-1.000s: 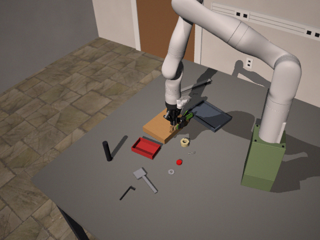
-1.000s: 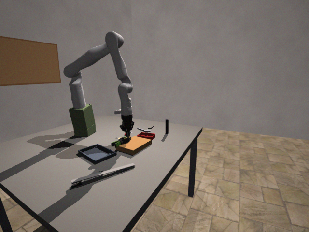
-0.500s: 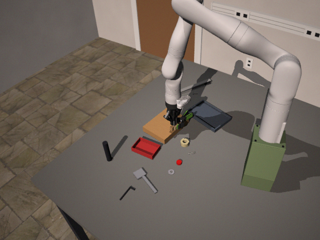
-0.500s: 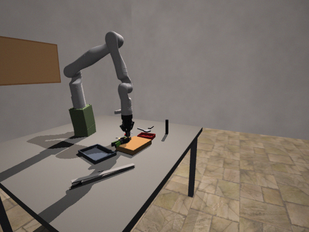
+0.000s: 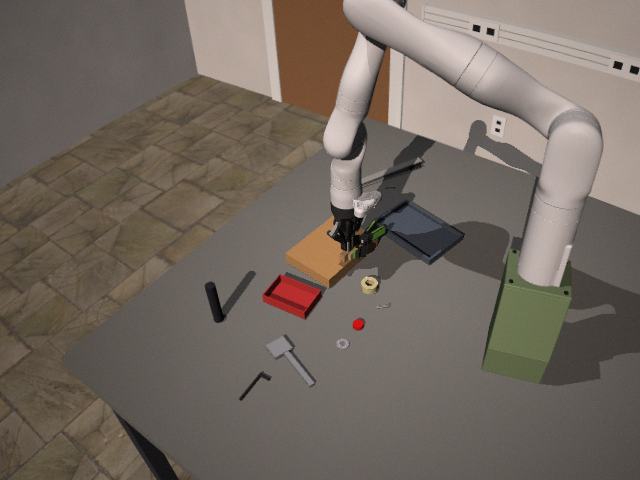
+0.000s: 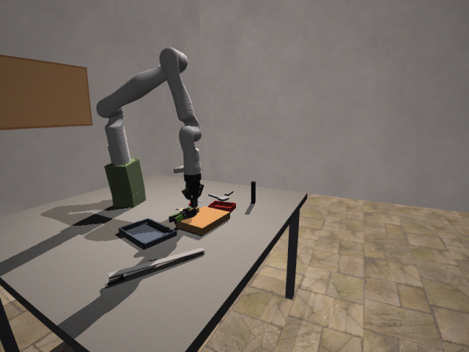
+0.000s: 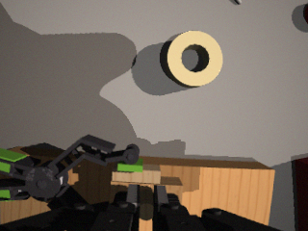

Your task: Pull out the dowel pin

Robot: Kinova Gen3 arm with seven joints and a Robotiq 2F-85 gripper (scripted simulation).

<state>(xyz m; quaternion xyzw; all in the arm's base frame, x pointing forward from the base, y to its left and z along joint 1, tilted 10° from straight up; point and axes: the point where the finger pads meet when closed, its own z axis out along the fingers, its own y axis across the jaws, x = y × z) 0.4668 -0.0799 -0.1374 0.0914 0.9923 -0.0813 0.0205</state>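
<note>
Right now my hand is 2 cm above the wooden dowel pin. From my hand the other things lie so: wooden block 4 cm below; then tape roll 9 cm behind, 5 cm to the left, 7 cm below; then wooden bench board 5 cm ahead, 2 cm to the right, 5 cm below.
</note>
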